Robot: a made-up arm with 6 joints.
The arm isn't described. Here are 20 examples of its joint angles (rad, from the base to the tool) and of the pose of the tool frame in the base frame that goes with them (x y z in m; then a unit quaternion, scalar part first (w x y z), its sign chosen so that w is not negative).
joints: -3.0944 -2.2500 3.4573 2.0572 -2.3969 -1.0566
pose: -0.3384 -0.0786 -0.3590 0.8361 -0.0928 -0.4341 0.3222
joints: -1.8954 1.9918 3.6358 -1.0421 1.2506 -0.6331
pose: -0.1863 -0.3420 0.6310 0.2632 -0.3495 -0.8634 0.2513
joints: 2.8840 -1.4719 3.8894 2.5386 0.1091 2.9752
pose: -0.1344 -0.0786 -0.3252 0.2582 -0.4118 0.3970 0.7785
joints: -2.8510 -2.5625 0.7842 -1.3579 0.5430 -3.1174
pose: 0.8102 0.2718 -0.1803 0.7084 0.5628 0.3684 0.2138
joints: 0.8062 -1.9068 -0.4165 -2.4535 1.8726 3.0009
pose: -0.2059 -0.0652 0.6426 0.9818 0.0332 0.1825 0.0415
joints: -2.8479 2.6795 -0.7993 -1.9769 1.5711 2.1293
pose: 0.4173 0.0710 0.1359 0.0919 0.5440 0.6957 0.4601
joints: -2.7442 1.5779 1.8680 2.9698 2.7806 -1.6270
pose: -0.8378 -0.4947 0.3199 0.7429 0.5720 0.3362 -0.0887
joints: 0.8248 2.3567 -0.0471 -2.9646 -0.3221 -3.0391
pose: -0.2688 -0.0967 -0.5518 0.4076 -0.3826 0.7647 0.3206
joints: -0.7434 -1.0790 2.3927 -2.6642 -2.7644 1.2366
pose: -0.6126 0.7248 0.1244 0.3667 0.8863 -0.2597 -0.1120
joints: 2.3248 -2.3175 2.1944 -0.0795 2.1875 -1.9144
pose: 0.3672 -0.1960 -0.7576 0.0931 0.4503 0.6662 0.5872
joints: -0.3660 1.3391 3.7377 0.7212 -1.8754 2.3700
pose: -0.2255 -0.0213 0.5692 0.4457 -0.7198 0.3212 -0.4244
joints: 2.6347 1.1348 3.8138 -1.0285 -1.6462 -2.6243
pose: 0.2244 -0.0456 0.6536 0.3883 0.1097 -0.7120 -0.5747
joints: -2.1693 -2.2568 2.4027 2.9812 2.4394 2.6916
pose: 0.2675 0.1576 -0.7572 0.3582 -0.7631 -0.4340 -0.3179
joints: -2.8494 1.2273 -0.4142 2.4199 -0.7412 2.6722
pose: -0.3235 -0.2023 -0.4258 0.2944 -0.3633 0.2731 0.8407
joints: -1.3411 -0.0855 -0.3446 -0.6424 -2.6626 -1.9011
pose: 0.0276 -0.5890 0.2143 0.3958 -0.6078 -0.5234 0.4472
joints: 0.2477 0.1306 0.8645 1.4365 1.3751 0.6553
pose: 0.4311 0.0905 0.9922 0.1516 -0.6207 -0.7693 0.0044
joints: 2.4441 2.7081 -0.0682 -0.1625 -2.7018 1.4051
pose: 0.4459 -0.2013 -0.4127 0.4562 0.0583 -0.7176 0.5231
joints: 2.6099 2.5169 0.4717 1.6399 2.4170 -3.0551
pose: -0.0250 0.0040 -0.8075 0.2557 0.3703 -0.8152 0.3646
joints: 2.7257 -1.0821 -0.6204 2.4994 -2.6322 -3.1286
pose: -0.2648 -0.0003 0.6386 0.2840 0.9568 -0.0515 -0.0358
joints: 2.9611 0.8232 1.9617 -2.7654 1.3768 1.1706
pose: -0.5846 -0.0199 0.9204 0.2477 0.1538 0.7705 0.5669
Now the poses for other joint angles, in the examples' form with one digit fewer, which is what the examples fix.
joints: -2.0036 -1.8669 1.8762 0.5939 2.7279 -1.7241
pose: 0.246 0.796 -0.418 0.365 0.521 -0.722 -0.272
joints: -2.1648 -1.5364 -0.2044 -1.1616 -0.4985 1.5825
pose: -0.004 0.090 0.730 0.421 -0.628 0.016 -0.654
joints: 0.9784 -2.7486 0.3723 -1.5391 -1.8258 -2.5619
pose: -0.433 -0.651 -0.058 0.353 0.211 0.440 0.798
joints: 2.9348 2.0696 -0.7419 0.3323 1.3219 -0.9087
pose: 0.318 0.063 -0.304 0.225 -0.621 0.455 0.597
